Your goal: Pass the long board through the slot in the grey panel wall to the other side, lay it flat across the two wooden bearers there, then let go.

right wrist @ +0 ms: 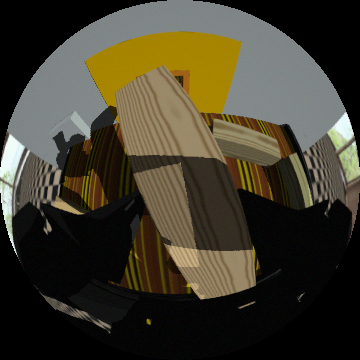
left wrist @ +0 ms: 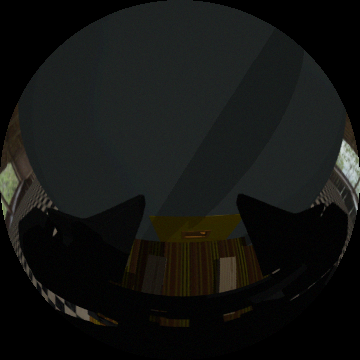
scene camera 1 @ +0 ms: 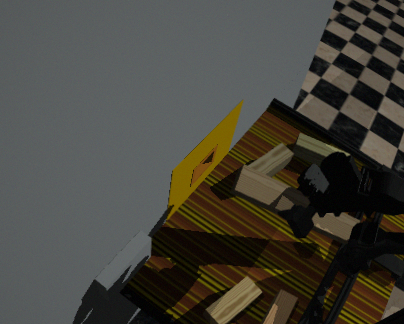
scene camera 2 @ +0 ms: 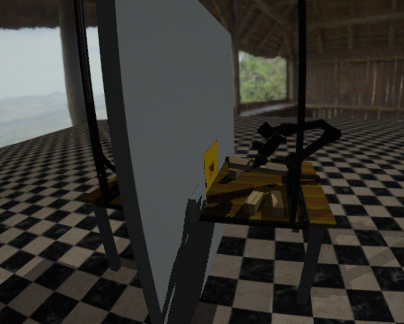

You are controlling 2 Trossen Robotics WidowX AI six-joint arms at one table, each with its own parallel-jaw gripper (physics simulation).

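Places are measured from the left arm's base along level axes (x down, y ahead, z right), in metres.
Where they show: left gripper, fingertip midpoint: [left wrist: 192, 199]; right gripper, fingertip midpoint: [right wrist: 192, 194] [scene camera 1: 287, 202] [scene camera 2: 252, 165]; right arm's base at its link origin: [scene camera 1: 348, 262].
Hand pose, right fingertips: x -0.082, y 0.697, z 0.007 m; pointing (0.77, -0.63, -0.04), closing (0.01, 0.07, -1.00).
Things, the pixels of their top centre, and the offset from my right fingertips. "spot": a spot on its surface instead. Level surfaces: height alone.
- slot at a spot on its surface: [right wrist: 181, 79] [scene camera 2: 210, 165] spot: dy -0.232, dx +0.012, dz -0.008 m
- yellow plate at a spot on its surface: [right wrist: 151, 53] spot: dy -0.214, dx -0.062, dz +0.042 m
- striped table at its surface level: dx +0.101 m
- grey box at a spot on its surface: [scene camera 1: 123, 260] spot: dy -0.197, dx +0.001, dz +0.339 m
The long board [scene camera 1: 258, 186] [scene camera 2: 239, 161] [right wrist: 168, 117] is pale wood and lies slantwise between the fingers of my right gripper [scene camera 1: 297, 215] [scene camera 2: 258, 161] [right wrist: 192, 194], which is shut on it. Its far end stops short of the slot [scene camera 1: 204, 165] [scene camera 2: 211, 167] [right wrist: 181, 79] [left wrist: 194, 234] and points a little left of it. The slot sits in a yellow plate [scene camera 1: 213, 141] [right wrist: 151, 53] on the grey panel wall [scene camera 1: 136, 96] [scene camera 2: 168, 96]. On the other side, my left gripper [left wrist: 192, 199] is open and empty, facing the slot above two wooden bearers [left wrist: 154, 273] [left wrist: 228, 273].
Loose wooden blocks lie on the striped table [scene camera 1: 233, 225]: two beside the board [scene camera 1: 274, 159] [scene camera 1: 316, 146] and two near the front edge [scene camera 1: 233, 302] [scene camera 1: 281, 305]. A grey box [scene camera 1: 123, 260] [right wrist: 70, 124] sticks out of the wall. A black frame post [scene camera 2: 300, 96] stands at the table's front.
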